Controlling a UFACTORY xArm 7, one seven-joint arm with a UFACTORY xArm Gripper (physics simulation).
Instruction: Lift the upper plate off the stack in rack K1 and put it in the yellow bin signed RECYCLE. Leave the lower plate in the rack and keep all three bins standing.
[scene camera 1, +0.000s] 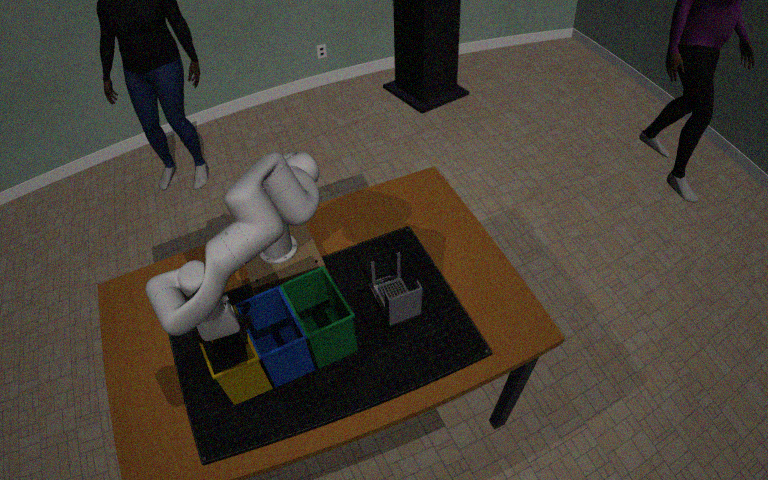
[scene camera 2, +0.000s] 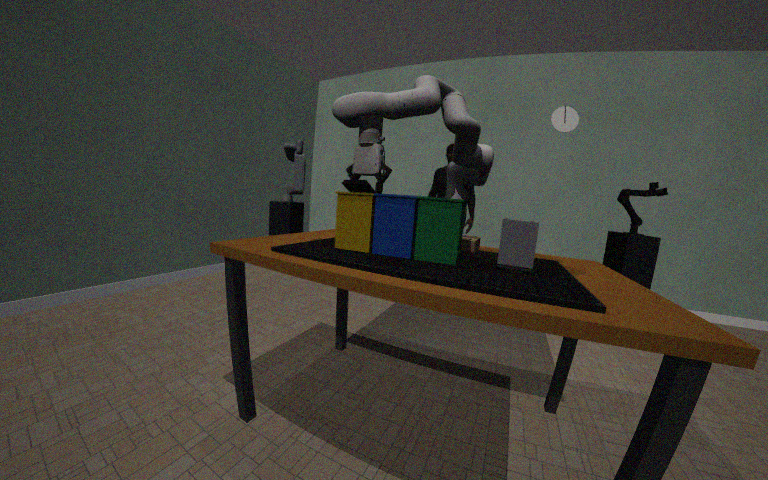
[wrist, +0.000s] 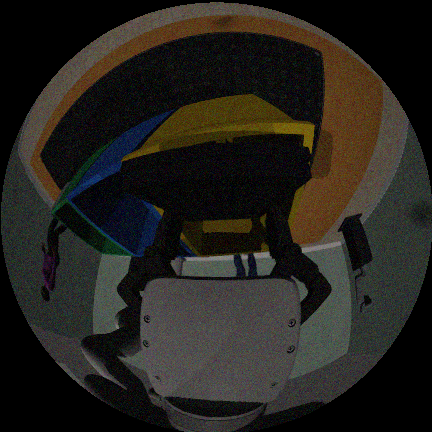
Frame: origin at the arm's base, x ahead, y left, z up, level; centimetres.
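Where they show: gripper, fingertip midpoint: (scene camera 1: 228, 343) (wrist: 221, 211); arm's base, origin of the base link: (scene camera 1: 277, 249).
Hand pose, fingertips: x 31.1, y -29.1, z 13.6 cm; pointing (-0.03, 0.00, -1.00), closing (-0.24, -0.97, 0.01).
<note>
Things, the pixels of their top centre, and the offset from my fingertips. Level surfaces: height alone.
- yellow bin, middle of its top: (wrist: 231, 220) (scene camera 1: 223, 340) (scene camera 2: 366, 193) dx -1.4, dy -0.5, dz +0.1 cm
- grey rack, middle of its top: (scene camera 1: 393, 272) (scene camera 2: 519, 220) dx +3.8, dy +47.9, dz -4.0 cm
- blue bin, middle of its top: (wrist: 128, 230) (scene camera 1: 269, 320) (scene camera 2: 403, 196) dx +0.2, dy +12.4, dz +0.1 cm
- green bin, middle of its top: (wrist: 86, 234) (scene camera 1: 315, 300) (scene camera 2: 444, 199) dx +1.8, dy +25.3, dz +0.1 cm
- black mat, its level: dz -17.9 cm
- orange table, its level: dz -19.2 cm
My gripper (scene camera 2: 366, 182) (wrist: 221, 211) points down over the yellow bin, its fingers spread wide and shut on a dark plate. The dark plate (scene camera 1: 228, 349) (scene camera 2: 356, 185) (wrist: 215, 172) looks tilted in the scene camera 2 view, at and just above the bin's rim. The yellow bin (scene camera 1: 244, 386) (scene camera 2: 353, 221) (wrist: 225, 112) stands upright; its sign does not show. The grey rack (scene camera 1: 406, 307) (scene camera 2: 518, 243) stands on the right. A light gridded surface shows inside it in the scene camera 1 view; I cannot tell whether that is the lower plate.
The blue bin (scene camera 1: 289, 362) (scene camera 2: 393, 226) (wrist: 111, 154) stands upright beside the yellow one, and the green bin (scene camera 1: 338, 343) (scene camera 2: 438, 232) beside the blue. All stand on a black mat (scene camera 1: 368, 390) (scene camera 2: 487, 283) (wrist: 225, 65) on the orange table (scene camera 1: 492, 271) (scene camera 2: 634, 300) (wrist: 350, 115).
</note>
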